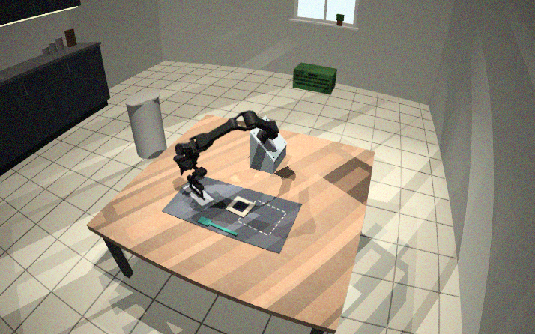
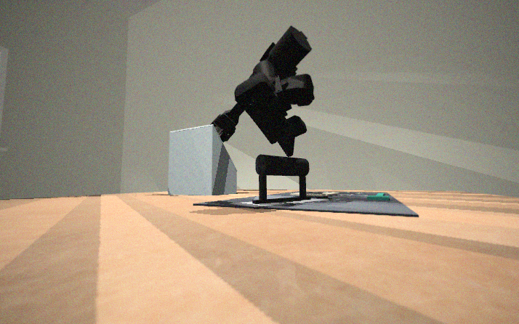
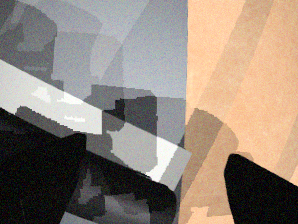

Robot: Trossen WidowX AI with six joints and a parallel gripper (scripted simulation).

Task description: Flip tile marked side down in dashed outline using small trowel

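My gripper tip is now 26 cm to the right of the dark mat, 12 cm above it and 4 cm short of it. Round my gripper tip: tile 30 cm to the left, 9 cm below, 1 cm ahead; teal trowel 23 cm to the left, 17 cm ahead, 9 cm below.
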